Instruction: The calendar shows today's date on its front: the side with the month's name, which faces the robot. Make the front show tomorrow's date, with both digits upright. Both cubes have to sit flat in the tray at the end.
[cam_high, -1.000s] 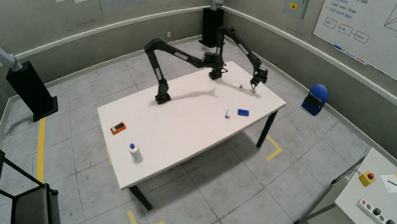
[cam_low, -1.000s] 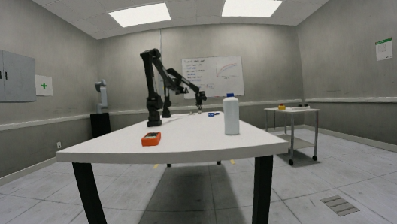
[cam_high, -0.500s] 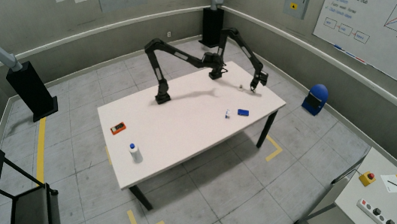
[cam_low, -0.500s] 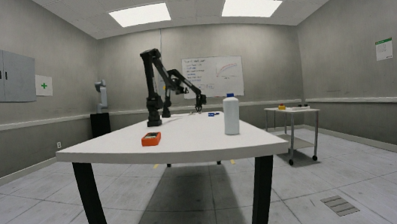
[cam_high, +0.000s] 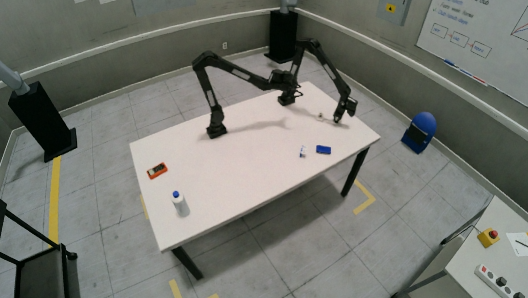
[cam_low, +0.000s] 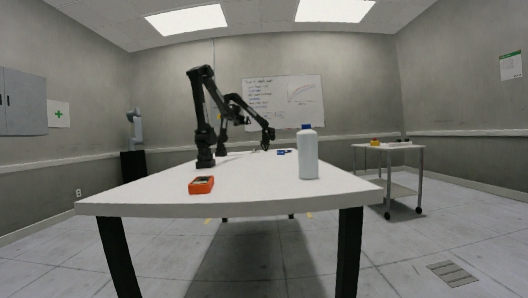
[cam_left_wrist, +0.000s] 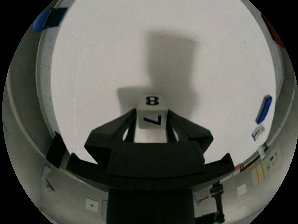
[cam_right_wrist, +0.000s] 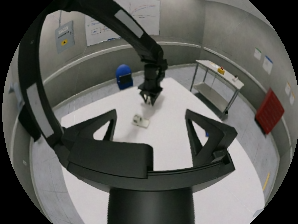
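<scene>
My left hand is 100 mm past the white cube, 60 mm to the left of it and 10 mm below it. Round my left hand: calendar tray (100 mm behind, 70 mm to the right); then white bottle (40 mm ahead, 1180 mm to the right, 70 mm above); then blue box (140 mm ahead, 290 mm to the right).
</scene>
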